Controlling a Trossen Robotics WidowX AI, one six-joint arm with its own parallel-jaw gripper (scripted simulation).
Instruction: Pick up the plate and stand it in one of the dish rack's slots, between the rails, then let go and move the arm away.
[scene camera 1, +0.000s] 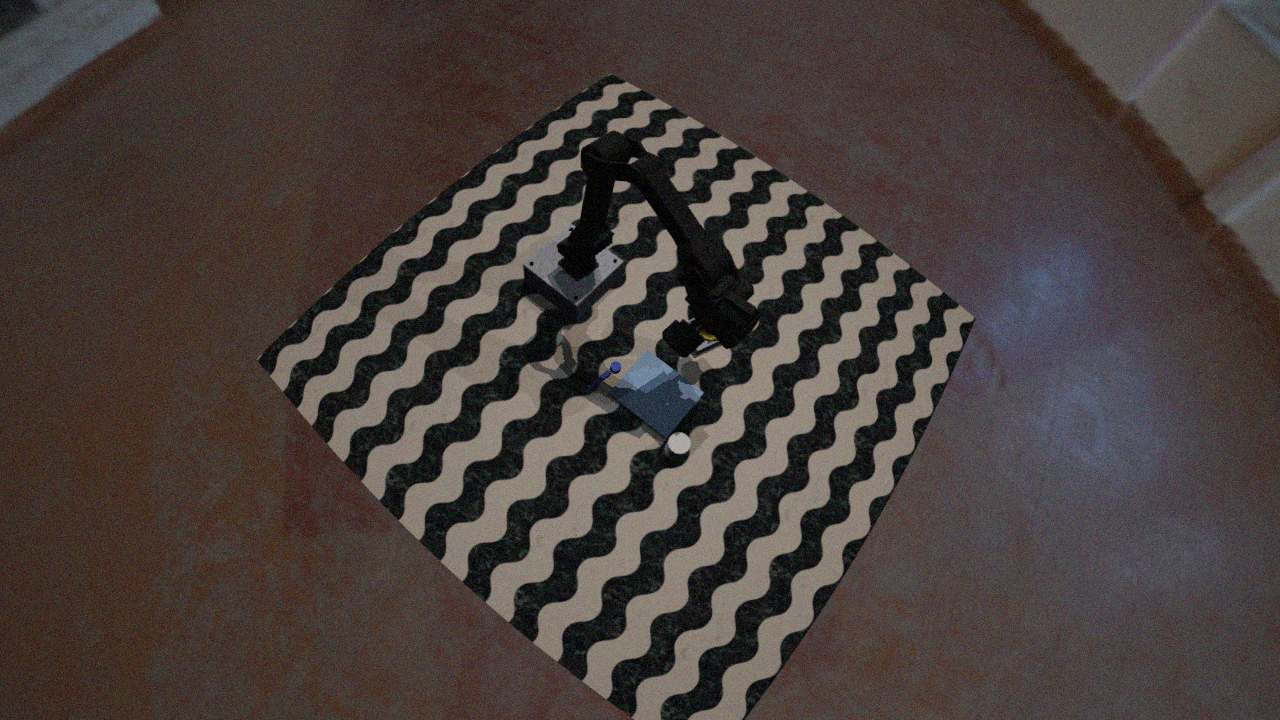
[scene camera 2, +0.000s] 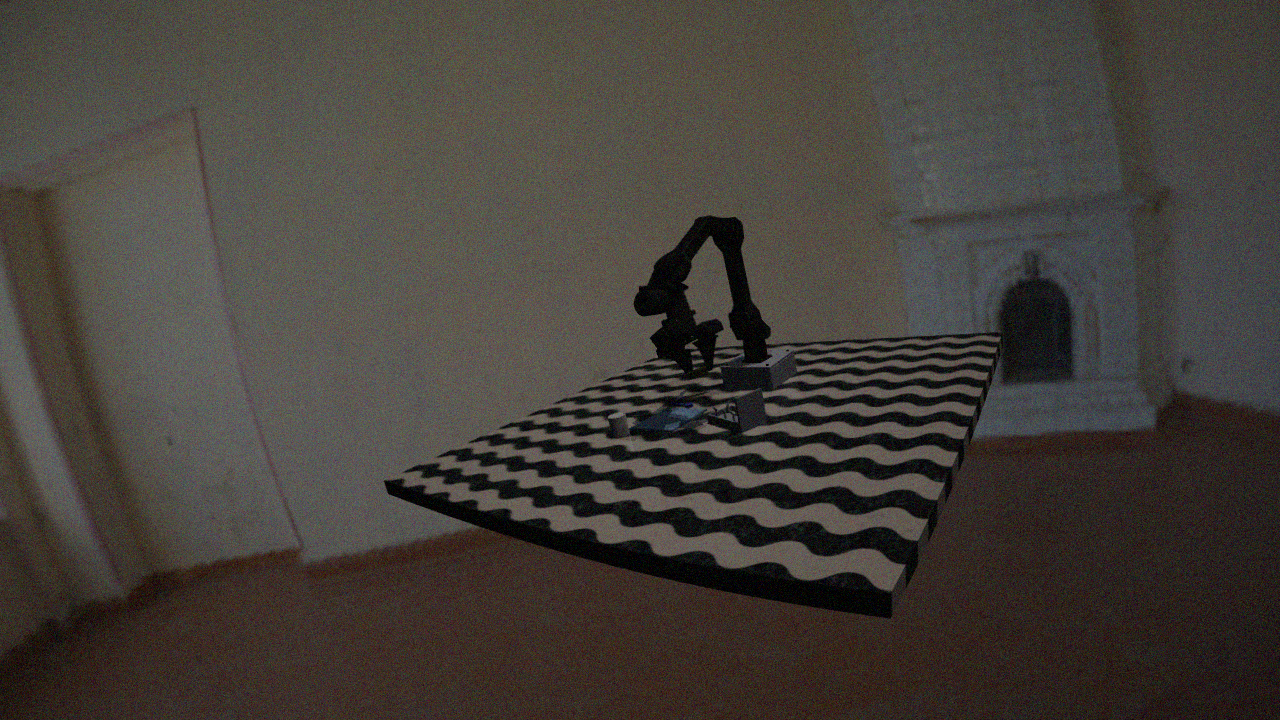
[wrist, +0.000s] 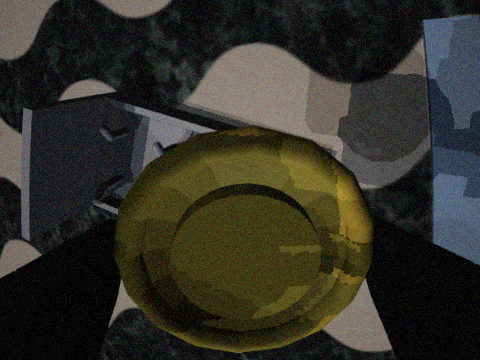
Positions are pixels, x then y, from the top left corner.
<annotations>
The gripper shows in scene camera 1, in scene camera 2 and in the wrist view (243, 234). One and the same spot on a blue mat: (scene camera 1: 654, 392) is (scene camera 2: 668, 418). One and the same spot on the gripper: (scene camera 1: 696, 333) is (scene camera 2: 672, 347).
</annotations>
